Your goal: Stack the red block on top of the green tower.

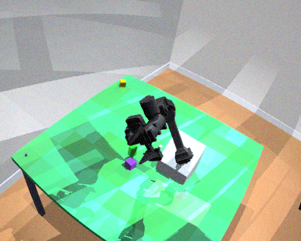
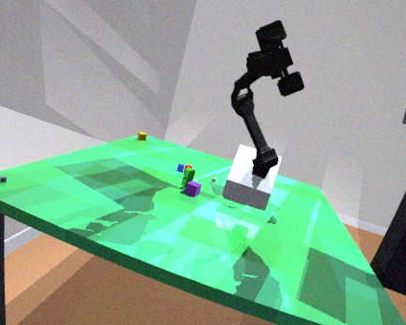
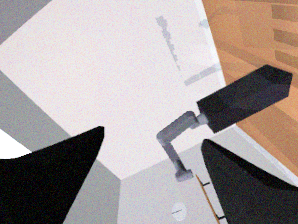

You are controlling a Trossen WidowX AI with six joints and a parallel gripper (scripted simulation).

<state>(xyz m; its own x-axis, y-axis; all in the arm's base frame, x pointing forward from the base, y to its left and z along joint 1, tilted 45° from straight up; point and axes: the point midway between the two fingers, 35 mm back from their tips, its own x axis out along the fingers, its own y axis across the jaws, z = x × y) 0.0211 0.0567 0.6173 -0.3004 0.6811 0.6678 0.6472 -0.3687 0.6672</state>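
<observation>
Now: the red block 55 cm to the right of my gripper tip, 53 cm below it and 38 cm ahead of it. Also, from my gripper tip: purple block (52 cm below, 32 cm to the right, 25 cm ahead); tiny white cube (58 cm to the right, 54 cm below, 24 cm ahead); blue block (54 cm to the right, 53 cm below, 42 cm ahead).
</observation>
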